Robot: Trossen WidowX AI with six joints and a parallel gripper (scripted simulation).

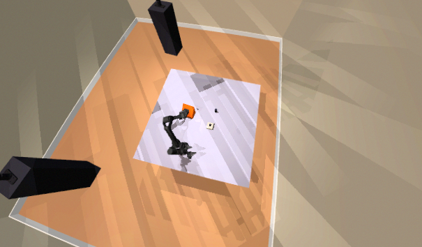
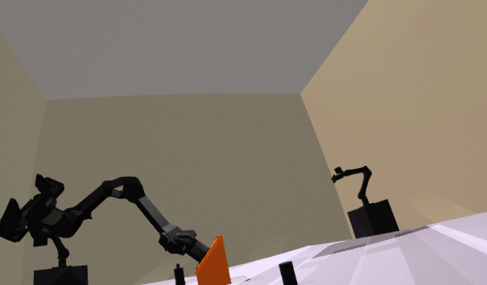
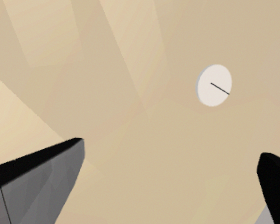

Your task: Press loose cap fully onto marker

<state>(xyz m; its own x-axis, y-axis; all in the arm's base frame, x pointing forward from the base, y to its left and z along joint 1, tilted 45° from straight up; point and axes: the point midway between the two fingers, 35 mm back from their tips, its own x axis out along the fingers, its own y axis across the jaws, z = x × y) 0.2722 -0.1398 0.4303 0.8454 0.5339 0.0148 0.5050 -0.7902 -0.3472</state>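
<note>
The dark cap is 560 mm to the left of my gripper tip, 280 mm below it and 10 mm ahead of it. Also, from my gripper tip: pale holder block: 340 mm to the left, 280 mm below, 10 mm ahead.
</note>
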